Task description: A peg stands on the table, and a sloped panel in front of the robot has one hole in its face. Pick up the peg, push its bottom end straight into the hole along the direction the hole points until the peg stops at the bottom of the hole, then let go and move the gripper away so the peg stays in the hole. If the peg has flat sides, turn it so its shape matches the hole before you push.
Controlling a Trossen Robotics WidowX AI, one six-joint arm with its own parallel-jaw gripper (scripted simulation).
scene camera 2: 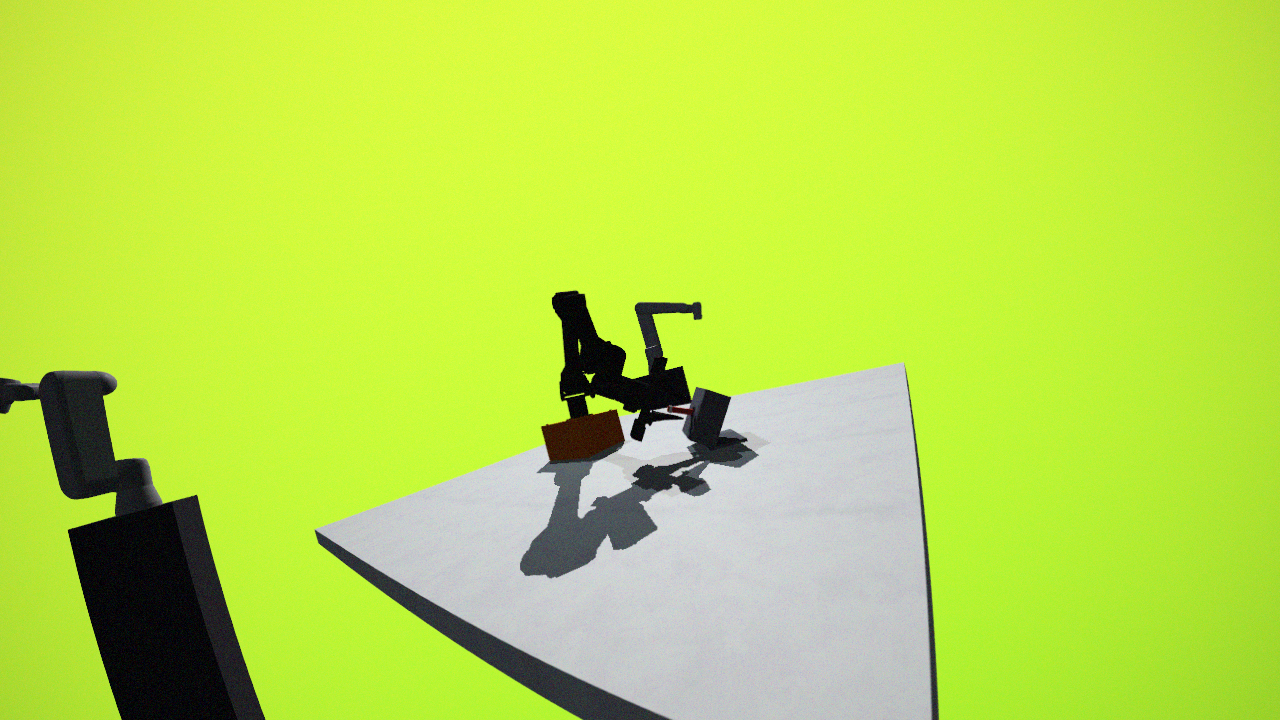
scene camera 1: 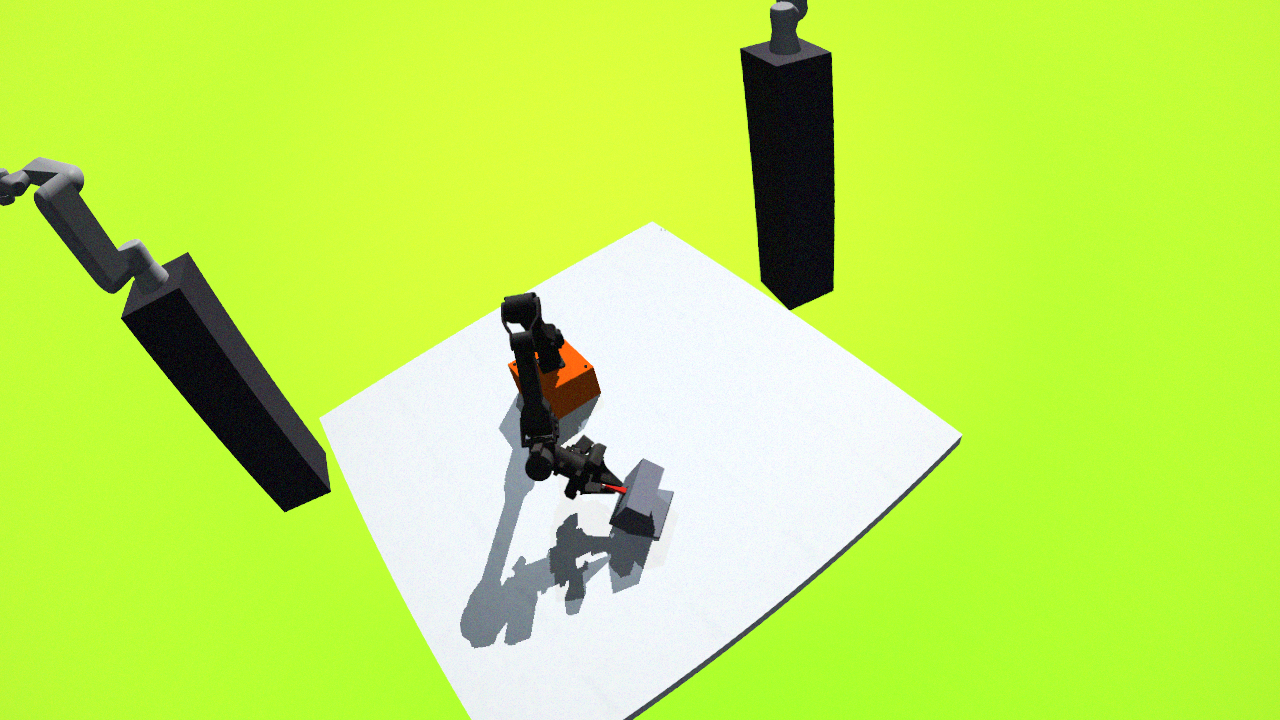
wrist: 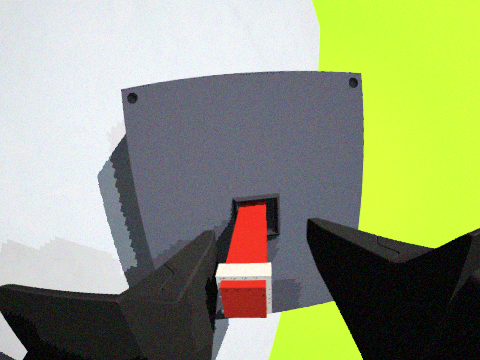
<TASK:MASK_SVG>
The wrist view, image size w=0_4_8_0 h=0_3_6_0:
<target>my gripper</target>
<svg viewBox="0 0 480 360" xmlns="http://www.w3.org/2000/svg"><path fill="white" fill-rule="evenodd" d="M215 229L201 232L195 240L185 245L183 251L177 252L151 275L145 276L140 283L132 285L119 295L59 289L55 291L28 285L24 287L20 284L5 284L3 287L0 285L0 312L28 351L23 360L212 360L215 313L219 295L215 279ZM307 220L307 244L313 260L316 261L316 268L319 269L325 287L328 287L363 360L480 360L480 228L464 233L441 247L431 248L372 235L317 217Z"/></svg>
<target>peg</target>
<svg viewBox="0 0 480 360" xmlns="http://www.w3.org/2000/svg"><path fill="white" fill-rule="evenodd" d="M265 201L240 203L227 264L219 263L219 267L217 267L215 279L217 288L219 288L221 311L225 313L225 317L267 319L267 315L272 313L271 263L267 263L267 204L265 204Z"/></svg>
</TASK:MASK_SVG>
